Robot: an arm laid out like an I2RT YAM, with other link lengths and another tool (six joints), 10 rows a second.
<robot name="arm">
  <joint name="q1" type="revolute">
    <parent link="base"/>
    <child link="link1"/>
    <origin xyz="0 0 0.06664"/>
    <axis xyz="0 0 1"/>
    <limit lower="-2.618" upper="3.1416"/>
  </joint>
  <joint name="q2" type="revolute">
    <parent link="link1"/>
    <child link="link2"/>
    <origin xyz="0.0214 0.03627 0.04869" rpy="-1.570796 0 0"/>
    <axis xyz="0 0 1"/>
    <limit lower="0" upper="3.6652"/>
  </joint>
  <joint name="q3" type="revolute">
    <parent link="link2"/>
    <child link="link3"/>
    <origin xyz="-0.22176 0 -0.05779" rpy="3.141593 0 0"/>
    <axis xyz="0 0 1"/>
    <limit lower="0" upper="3.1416"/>
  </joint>
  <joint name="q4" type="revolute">
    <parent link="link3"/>
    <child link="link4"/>
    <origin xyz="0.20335 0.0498 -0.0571"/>
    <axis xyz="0 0 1"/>
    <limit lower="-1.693" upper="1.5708"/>
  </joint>
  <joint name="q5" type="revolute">
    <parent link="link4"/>
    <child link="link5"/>
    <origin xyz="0.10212 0.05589 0.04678" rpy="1.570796 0 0"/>
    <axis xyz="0 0 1"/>
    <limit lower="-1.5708" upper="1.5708"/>
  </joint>
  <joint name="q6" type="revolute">
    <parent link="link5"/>
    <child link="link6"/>
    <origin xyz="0.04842 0 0.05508" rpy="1.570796 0 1.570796"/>
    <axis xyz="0 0 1"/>
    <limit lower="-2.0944" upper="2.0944"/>
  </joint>
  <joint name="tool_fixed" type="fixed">
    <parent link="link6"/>
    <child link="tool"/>
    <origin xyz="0.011 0.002 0.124" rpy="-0.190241 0 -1.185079"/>
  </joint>
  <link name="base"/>
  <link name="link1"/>
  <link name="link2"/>
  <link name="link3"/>
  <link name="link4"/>
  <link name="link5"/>
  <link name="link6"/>
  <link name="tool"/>
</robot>
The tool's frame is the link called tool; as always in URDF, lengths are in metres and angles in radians.
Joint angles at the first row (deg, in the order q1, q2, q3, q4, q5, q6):
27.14 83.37 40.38 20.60 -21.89 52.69
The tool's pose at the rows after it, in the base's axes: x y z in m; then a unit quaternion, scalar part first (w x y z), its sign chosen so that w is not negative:
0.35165 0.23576 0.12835 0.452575 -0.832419 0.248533 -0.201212
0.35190 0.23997 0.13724 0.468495 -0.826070 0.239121 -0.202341
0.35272 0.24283 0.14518 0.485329 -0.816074 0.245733 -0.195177
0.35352 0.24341 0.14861 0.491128 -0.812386 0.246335 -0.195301
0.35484 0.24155 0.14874 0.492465 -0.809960 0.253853 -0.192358
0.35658 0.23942 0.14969 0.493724 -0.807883 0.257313 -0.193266
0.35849 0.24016 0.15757 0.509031 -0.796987 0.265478 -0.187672
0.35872 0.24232 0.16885 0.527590 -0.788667 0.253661 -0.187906
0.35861 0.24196 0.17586 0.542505 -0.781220 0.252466 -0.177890
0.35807 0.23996 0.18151 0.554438 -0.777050 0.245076 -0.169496
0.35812 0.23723 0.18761 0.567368 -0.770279 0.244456 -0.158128
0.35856 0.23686 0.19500 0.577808 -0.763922 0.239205 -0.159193
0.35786 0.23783 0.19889 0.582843 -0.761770 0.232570 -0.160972
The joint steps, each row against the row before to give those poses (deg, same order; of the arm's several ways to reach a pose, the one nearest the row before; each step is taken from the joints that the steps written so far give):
0.00 0.00 0.00 0.92 -0.37 0.02
-0.01 0.00 0.00 1.99 -1.27 0.50
0.01 0.00 0.00 1.83 -0.63 2.49
-0.07 0.00 0.00 0.79 -0.20 0.59
-0.31 0.00 0.00 0.04 0.04 0.85
-0.39 0.00 0.00 0.22 -0.06 0.29
-0.24 0.00 0.00 1.82 -0.44 2.45
-0.46 0.00 0.00 2.46 -1.88 0.74
-0.79 0.00 0.00 1.51 -1.97 1.81
-1.18 0.00 0.00 1.16 -2.66 0.90
-1.18 0.00 0.00 1.31 -2.30 1.88
-0.39 0.00 0.00 1.71 -0.89 0.83
-0.02 0.00 0.00 0.90 -0.53 0.04

